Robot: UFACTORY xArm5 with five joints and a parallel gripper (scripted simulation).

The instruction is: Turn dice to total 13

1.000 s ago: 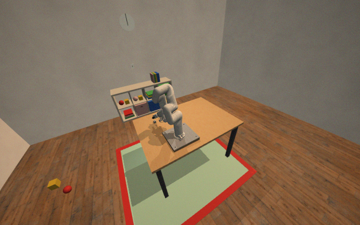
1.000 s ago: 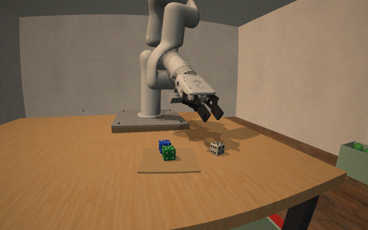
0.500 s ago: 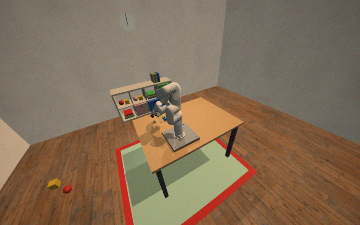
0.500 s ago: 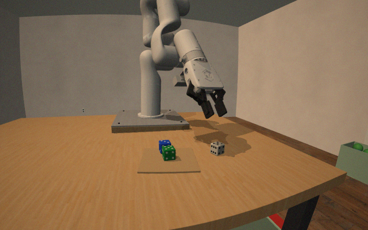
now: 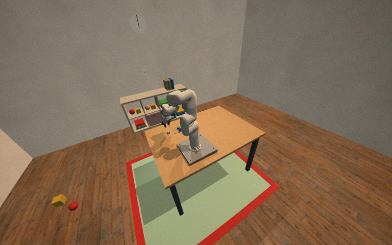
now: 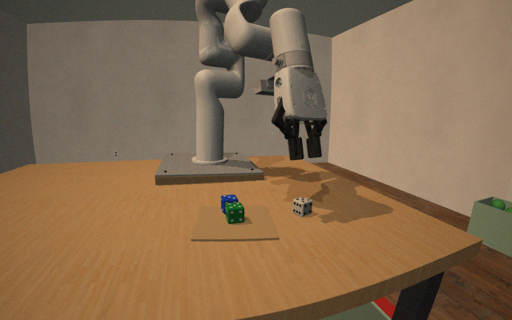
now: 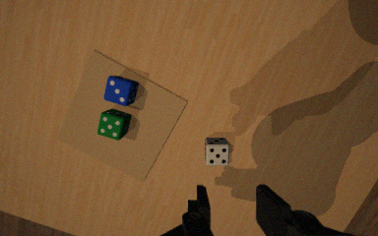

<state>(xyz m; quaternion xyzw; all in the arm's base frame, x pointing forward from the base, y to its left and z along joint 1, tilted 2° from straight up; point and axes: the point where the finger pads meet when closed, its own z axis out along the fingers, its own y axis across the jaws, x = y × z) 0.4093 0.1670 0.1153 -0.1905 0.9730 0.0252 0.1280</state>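
Right now my hand is 120 mm above the white die. Also, from my hand: green die: 140 mm to the right, 110 mm below, 10 mm ahead; blue die: 140 mm to the right, 110 mm below, 30 mm behind; tan mat: 140 mm to the right, 130 mm below, 10 mm ahead.
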